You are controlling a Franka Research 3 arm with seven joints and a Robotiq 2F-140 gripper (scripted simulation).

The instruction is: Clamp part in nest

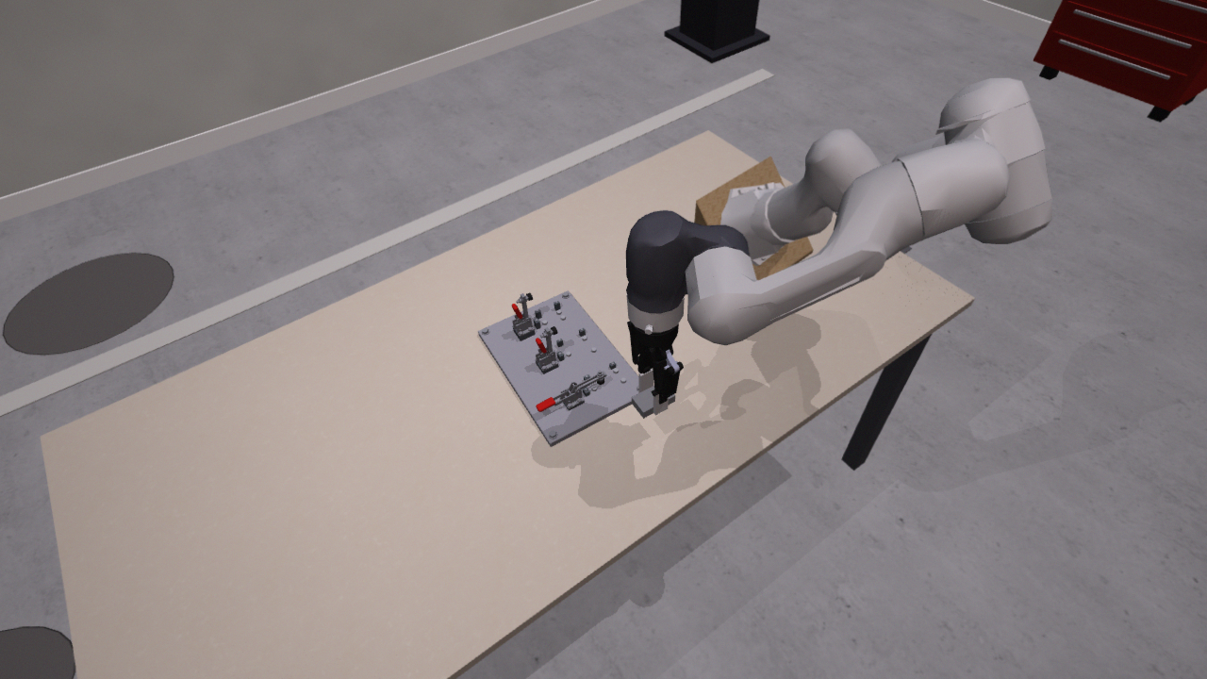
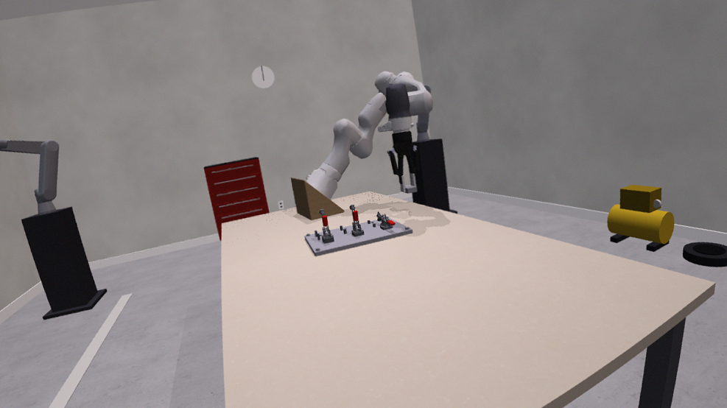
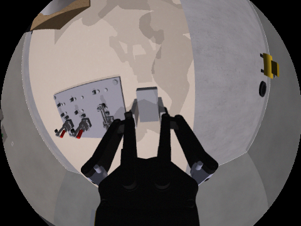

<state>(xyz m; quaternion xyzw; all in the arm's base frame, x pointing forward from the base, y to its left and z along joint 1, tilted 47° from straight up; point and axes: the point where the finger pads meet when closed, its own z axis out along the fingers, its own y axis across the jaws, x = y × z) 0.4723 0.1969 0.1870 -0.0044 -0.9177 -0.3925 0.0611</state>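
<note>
My hand is 5 cm short of the grey fixture plate, 26 cm to the left of it and 14 cm above it. Also, from my hand: part: 3 cm below.
</note>
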